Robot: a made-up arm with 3 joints. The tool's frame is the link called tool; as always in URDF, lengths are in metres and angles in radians.
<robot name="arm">
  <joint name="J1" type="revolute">
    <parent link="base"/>
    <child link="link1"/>
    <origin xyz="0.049 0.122 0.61"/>
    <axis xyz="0 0 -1"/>
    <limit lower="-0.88" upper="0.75"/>
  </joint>
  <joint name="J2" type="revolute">
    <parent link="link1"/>
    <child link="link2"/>
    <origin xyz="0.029 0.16 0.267"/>
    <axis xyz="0 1 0"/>
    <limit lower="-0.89" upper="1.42"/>
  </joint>
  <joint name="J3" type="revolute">
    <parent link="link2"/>
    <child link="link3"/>
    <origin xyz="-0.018 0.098 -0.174"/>
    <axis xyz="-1 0 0"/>
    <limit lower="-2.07" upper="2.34"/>
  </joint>
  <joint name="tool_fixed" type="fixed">
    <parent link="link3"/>
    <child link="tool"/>
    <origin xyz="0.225 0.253 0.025" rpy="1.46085 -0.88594 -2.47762"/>
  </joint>
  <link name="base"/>
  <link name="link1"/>
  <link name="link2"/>
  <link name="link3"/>
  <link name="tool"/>
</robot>
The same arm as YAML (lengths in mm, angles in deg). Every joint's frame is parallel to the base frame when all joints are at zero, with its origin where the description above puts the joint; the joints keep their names.
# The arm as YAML. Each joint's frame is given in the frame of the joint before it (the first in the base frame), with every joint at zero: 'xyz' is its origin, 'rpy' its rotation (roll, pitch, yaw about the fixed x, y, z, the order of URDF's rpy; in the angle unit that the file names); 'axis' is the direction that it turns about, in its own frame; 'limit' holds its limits. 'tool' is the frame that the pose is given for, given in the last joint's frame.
units:
  length: mm
  angle: deg
joints:
  - name: J1
    type: revolute
    origin:
      xyz: [49.0, 122.0, 610.0]
      rpy: [0.0, 0.0, 0.0]
    axis: [0.0, 0.0, -1.0]
    limit:
      lower: -50.42
      upper: 42.97
  - name: J2
    type: revolute
    origin:
      xyz: [29.0, 160.0, 267.0]
      rpy: [0.0, 0.0, 0.0]
    axis: [0.0, 1.0, 0.0]
    limit:
      lower: -50.99
      upper: 81.36
  - name: J3
    type: revolute
    origin:
      xyz: [-18.0, 98.0, -174.0]
      rpy: [0.0, 0.0, 0.0]
    axis: [-1.0, 0.0, 0.0]
    limit:
      lower: -118.6
      upper: 134.07
tool:
  origin:
    xyz: [225.0, 253.0, 25.0]
    rpy: [83.7, -50.76, -141.96]

